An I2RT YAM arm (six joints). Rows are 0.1 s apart.
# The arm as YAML. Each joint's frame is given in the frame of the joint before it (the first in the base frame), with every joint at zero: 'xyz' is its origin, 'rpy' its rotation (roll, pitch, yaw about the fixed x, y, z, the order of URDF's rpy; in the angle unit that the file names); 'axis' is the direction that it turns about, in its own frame. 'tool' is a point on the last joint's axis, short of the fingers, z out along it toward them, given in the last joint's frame.
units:
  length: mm
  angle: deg
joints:
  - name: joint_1
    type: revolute
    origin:
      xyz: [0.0, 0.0, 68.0]
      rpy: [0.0, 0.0, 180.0]
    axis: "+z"
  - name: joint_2
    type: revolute
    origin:
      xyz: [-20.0, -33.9, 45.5]
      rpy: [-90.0, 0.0, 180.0]
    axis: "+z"
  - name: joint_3
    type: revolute
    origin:
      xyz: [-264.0, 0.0, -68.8]
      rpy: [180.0, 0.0, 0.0]
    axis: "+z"
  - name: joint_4
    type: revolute
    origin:
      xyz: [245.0, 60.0, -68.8]
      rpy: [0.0, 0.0, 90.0]
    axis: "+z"
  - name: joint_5
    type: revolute
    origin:
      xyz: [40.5, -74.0, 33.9]
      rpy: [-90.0, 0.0, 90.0]
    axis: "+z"
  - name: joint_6
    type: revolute
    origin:
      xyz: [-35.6, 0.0, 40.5]
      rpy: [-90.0, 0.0, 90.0]
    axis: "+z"
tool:
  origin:
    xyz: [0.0, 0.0, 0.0]
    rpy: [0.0, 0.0, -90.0]
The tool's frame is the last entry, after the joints.
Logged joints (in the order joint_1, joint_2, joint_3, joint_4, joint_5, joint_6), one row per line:
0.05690 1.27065 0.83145 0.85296 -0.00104 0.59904
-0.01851 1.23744 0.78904 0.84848 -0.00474 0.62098
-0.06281 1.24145 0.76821 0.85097 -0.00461 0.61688
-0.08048 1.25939 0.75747 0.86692 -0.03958 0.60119
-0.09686 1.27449 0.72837 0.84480 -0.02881 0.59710
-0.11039 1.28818 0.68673 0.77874 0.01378 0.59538
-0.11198 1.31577 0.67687 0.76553 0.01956 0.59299
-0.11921 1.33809 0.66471 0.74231 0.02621 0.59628
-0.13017 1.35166 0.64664 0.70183 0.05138 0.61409
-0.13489 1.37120 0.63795 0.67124 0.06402 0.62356
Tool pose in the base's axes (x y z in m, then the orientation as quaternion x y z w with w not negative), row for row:
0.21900 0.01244 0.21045 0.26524 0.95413 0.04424 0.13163
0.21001 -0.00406 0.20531 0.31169 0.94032 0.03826 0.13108
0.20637 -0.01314 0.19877 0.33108 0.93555 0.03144 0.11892
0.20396 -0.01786 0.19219 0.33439 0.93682 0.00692 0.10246
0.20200 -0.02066 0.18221 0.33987 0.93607 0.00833 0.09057
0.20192 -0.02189 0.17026 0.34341 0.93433 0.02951 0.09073
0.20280 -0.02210 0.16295 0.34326 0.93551 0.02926 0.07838
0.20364 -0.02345 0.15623 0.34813 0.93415 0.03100 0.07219
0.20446 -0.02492 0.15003 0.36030 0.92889 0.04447 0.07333
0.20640 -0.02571 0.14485 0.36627 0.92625 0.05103 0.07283
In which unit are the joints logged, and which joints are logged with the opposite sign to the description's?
The joints are logged in radians. Opposite sign: joint_4, joint_5.
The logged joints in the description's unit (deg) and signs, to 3 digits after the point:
3.260 72.803 47.639 -48.871 0.060 34.322
-1.061 70.900 45.209 -48.614 0.272 35.580
-3.599 71.130 44.015 -48.757 0.264 35.345
-4.611 72.158 43.400 -49.671 2.268 34.446
-5.550 73.023 41.733 -48.403 1.651 34.211
-6.325 73.807 39.347 -44.619 -0.790 34.113
-6.416 75.388 38.782 -43.862 -1.121 33.976
-6.830 76.667 38.085 -42.531 -1.502 34.164
-7.458 77.444 37.050 -40.212 -2.944 35.185
-7.729 78.564 36.552 -38.459 -3.668 35.727

